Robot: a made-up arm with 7 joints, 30 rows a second.
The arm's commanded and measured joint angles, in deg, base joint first. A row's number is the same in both.
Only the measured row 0 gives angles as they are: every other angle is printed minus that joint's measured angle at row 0.
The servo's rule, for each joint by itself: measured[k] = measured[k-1] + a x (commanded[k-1-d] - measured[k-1]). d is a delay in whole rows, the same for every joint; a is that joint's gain. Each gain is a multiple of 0.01, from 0.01 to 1. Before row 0 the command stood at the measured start. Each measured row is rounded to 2 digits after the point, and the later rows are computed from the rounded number. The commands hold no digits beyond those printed.
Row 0, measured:
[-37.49, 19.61, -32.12, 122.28, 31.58, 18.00, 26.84]
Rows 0 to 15, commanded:
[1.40, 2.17, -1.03, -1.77, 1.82, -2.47, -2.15]
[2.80, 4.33, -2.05, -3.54, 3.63, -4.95, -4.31]
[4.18, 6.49, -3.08, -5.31, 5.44, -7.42, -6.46]
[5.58, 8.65, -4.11, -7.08, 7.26, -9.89, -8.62]
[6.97, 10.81, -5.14, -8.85, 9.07, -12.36, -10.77]
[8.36, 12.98, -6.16, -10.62, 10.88, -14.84, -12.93]
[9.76, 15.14, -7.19, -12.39, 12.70, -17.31, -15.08]
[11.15, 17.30, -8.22, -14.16, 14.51, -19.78, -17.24]
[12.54, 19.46, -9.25, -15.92, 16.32, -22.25, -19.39]
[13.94, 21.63, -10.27, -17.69, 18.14, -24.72, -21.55]
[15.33, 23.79, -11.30, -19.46, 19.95, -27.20, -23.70]
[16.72, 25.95, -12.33, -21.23, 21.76, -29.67, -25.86]
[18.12, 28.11, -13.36, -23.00, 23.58, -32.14, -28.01]
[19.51, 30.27, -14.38, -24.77, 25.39, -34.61, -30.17]
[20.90, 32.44, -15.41, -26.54, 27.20, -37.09, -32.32]
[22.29, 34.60, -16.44, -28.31, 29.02, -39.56, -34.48]
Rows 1 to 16, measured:
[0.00, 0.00, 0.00, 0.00, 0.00, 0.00, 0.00]
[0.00, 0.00, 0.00, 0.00, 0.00, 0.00, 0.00]
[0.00, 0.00, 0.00, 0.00, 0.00, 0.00, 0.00]
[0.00, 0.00, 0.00, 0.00, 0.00, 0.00, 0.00]
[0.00, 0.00, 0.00, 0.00, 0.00, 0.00, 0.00]
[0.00, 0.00, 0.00, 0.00, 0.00, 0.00, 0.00]
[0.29, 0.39, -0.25, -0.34, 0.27, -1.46, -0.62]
[0.82, 1.10, -0.68, -0.95, 0.77, -3.52, -1.69]
[1.53, 2.07, -1.26, -1.78, 1.47, -5.82, -3.07]
[2.38, 3.25, -1.94, -2.79, 2.34, -8.22, -4.68]
[3.34, 4.61, -2.71, -3.94, 3.35, -10.66, -6.45]
[4.39, 6.12, -3.54, -5.21, 4.48, -13.13, -8.33]
[5.52, 7.74, -4.42, -6.57, 5.71, -15.60, -10.29]
[6.70, 9.46, -5.33, -8.01, 7.03, -18.07, -12.31]
[7.93, 11.26, -6.27, -9.51, 8.42, -20.54, -14.36]
[9.19, 13.13, -7.23, -11.06, 9.88, -23.01, -16.45]
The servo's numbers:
d 6
a 0.21 0.18 0.24 0.19 0.15 0.59 0.29

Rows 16 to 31, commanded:
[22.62, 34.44, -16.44, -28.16, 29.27, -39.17, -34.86]
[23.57, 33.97, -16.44, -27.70, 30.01, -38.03, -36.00]
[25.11, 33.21, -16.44, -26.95, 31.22, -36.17, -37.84]
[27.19, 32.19, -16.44, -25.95, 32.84, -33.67, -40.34]
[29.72, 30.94, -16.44, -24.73, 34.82, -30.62, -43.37]
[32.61, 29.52, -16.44, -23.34, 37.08, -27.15, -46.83]
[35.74, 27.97, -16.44, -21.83, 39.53, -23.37, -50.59]
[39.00, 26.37, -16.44, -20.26, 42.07, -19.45, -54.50]
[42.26, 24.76, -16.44, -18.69, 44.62, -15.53, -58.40]
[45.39, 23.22, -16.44, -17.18, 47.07, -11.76, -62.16]
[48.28, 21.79, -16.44, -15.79, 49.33, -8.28, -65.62]
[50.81, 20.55, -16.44, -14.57, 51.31, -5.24, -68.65]
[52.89, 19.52, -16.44, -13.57, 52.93, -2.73, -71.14]
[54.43, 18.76, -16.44, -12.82, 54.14, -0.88, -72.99]
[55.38, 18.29, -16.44, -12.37, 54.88, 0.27, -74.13]
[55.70, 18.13, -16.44, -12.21, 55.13, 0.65, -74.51]
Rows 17 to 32, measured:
[10.48, 15.05, -8.21, -12.66, 11.39, -25.48, -18.55]
[11.79, 17.01, -9.20, -14.29, 12.95, -27.95, -20.67]
[13.12, 19.01, -10.20, -15.94, 14.54, -30.42, -22.80]
[14.46, 21.04, -11.20, -17.62, 16.17, -32.89, -24.94]
[15.81, 23.09, -12.21, -19.31, 17.82, -35.37, -27.08]
[17.17, 25.16, -13.23, -21.02, 19.50, -37.84, -29.23]
[18.31, 26.83, -14.00, -22.38, 20.97, -38.62, -30.86]
[19.41, 28.12, -14.59, -23.39, 22.33, -38.27, -32.35]
[20.61, 29.04, -15.03, -24.07, 23.66, -37.03, -33.94]
[21.99, 29.61, -15.37, -24.43, 25.04, -35.05, -35.80]
[23.61, 29.85, -15.63, -24.49, 26.51, -32.44, -38.00]
[25.50, 29.79, -15.82, -24.27, 28.10, -29.32, -40.56]
[27.65, 29.46, -15.97, -23.81, 29.81, -25.81, -43.47]
[30.03, 28.90, -16.08, -23.14, 31.65, -22.06, -46.67]
[32.60, 28.15, -16.17, -22.29, 33.60, -18.21, -50.07]
[35.29, 27.26, -16.23, -21.32, 35.62, -14.40, -53.58]

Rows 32 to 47, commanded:
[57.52, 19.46, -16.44, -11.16, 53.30, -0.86, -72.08]
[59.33, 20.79, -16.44, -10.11, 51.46, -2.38, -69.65]
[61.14, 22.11, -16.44, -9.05, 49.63, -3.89, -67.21]
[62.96, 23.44, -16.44, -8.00, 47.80, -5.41, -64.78]
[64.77, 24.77, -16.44, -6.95, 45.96, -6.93, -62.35]
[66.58, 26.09, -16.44, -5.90, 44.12, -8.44, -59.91]
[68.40, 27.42, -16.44, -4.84, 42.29, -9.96, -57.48]
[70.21, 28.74, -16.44, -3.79, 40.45, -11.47, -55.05]
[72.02, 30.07, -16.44, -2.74, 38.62, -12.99, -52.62]
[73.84, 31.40, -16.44, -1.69, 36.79, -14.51, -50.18]
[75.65, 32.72, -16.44, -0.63, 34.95, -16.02, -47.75]
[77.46, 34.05, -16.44, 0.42, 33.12, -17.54, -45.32]
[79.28, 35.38, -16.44, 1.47, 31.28, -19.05, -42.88]
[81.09, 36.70, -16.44, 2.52, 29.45, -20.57, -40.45]
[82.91, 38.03, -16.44, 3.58, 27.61, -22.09, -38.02]
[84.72, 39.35, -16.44, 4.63, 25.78, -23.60, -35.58]
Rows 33 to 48, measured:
[38.02, 26.28, -16.28, -20.27, 37.68, -10.79, -57.07]
[40.71, 25.25, -16.32, -19.19, 39.72, -7.52, -60.43]
[43.27, 24.22, -16.35, -18.12, 41.70, -4.69, -63.54]
[45.61, 23.24, -16.37, -17.11, 43.57, -2.44, -66.28]
[47.66, 22.35, -16.39, -16.21, 45.27, -0.84, -68.56]
[49.35, 21.59, -16.40, -15.45, 46.75, 0.04, -70.29]
[51.07, 21.21, -16.41, -14.63, 47.73, -0.49, -70.81]
[52.80, 21.13, -16.42, -13.77, 48.29, -1.61, -70.47]
[54.55, 21.31, -16.42, -12.87, 48.49, -2.96, -69.52]
[56.32, 21.69, -16.42, -11.94, 48.39, -4.41, -68.15]
[58.09, 22.24, -16.42, -10.99, 48.03, -5.90, -66.47]
[59.87, 22.93, -16.42, -10.02, 47.44, -7.40, -64.57]
[61.66, 23.74, -16.42, -9.04, 46.67, -8.91, -62.51]
[63.46, 24.64, -16.42, -8.04, 45.74, -10.42, -60.35]
[65.26, 25.62, -16.42, -7.03, 44.67, -11.94, -58.11]
[67.06, 26.66, -16.42, -6.02, 43.49, -13.46, -55.81]

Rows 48 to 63, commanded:
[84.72, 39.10, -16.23, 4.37, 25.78, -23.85, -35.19]
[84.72, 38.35, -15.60, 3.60, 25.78, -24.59, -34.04]
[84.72, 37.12, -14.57, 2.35, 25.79, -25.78, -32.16]
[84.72, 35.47, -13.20, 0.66, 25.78, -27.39, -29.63]
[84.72, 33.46, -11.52, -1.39, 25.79, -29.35, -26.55]
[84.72, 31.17, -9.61, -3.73, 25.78, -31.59, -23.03]
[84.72, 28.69, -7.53, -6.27, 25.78, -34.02, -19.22]
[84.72, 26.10, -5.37, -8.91, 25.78, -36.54, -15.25]
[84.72, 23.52, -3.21, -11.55, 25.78, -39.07, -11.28]
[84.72, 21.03, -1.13, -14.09, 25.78, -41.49, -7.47]
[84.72, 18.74, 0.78, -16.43, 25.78, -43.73, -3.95]
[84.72, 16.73, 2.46, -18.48, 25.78, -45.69, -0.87]
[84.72, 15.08, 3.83, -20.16, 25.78, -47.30, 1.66]
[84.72, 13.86, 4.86, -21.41, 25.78, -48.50, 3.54]
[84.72, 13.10, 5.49, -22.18, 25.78, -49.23, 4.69]
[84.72, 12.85, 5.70, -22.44, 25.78, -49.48, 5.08]
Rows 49 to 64, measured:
[68.86, 27.75, -16.42, -5.00, 42.21, -14.97, -53.47]
[70.67, 28.88, -16.42, -3.97, 40.85, -16.49, -51.11]
[72.48, 30.05, -16.42, -2.94, 39.41, -18.00, -48.72]
[74.29, 31.25, -16.42, -1.90, 37.92, -19.52, -46.32]
[76.10, 32.47, -16.42, -0.86, 36.37, -21.04, -43.91]
[77.91, 33.71, -16.42, 0.18, 34.78, -22.55, -41.49]
[79.34, 34.68, -16.37, 0.98, 33.43, -23.32, -39.66]
[80.47, 35.34, -16.19, 1.48, 32.28, -24.07, -38.03]
[81.36, 35.66, -15.80, 1.65, 31.31, -25.08, -36.33]
[82.07, 35.63, -15.18, 1.46, 30.48, -26.44, -34.39]
[82.63, 35.24, -14.30, 0.92, 29.78, -28.16, -32.12]
[83.07, 34.51, -13.17, 0.04, 29.18, -30.18, -29.48]
[83.42, 33.46, -11.82, -1.16, 28.67, -32.45, -26.50]
[83.69, 32.14, -10.27, -2.63, 28.24, -34.86, -23.24]
[83.91, 30.59, -8.58, -4.32, 27.87, -37.34, -19.77]
[84.08, 28.87, -6.79, -6.18, 27.56, -39.79, -16.20]

